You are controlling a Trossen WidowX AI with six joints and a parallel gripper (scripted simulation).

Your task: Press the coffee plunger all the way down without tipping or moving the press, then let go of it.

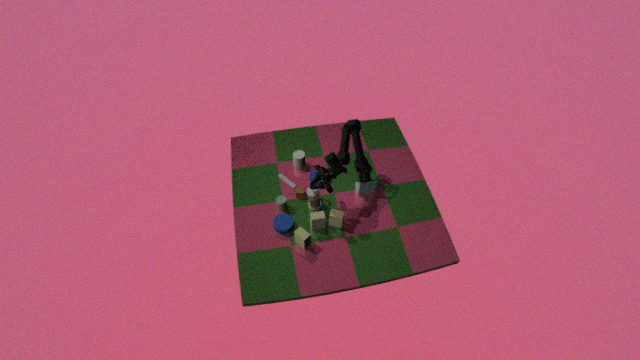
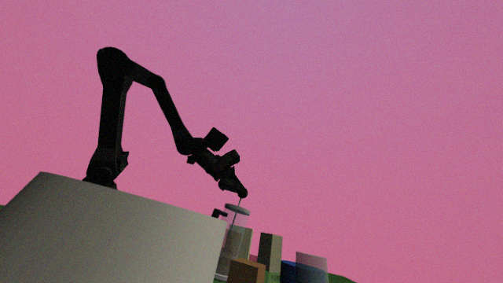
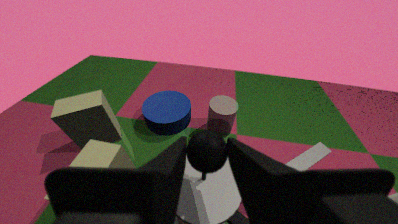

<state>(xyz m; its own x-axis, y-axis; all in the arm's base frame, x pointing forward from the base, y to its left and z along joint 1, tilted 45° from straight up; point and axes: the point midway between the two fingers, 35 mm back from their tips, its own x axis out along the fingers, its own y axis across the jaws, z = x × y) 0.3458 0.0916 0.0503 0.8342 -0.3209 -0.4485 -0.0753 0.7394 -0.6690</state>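
Now: the coffee press 100 mm below my gripper tip, 30 mm behind it and 10 mm to the right of it. Also, from my gripper tip: pale cylinder (360 mm to the right, 150 mm below, 20 mm behind); flat grey bar (230 mm to the right, 190 mm below, 100 mm ahead).
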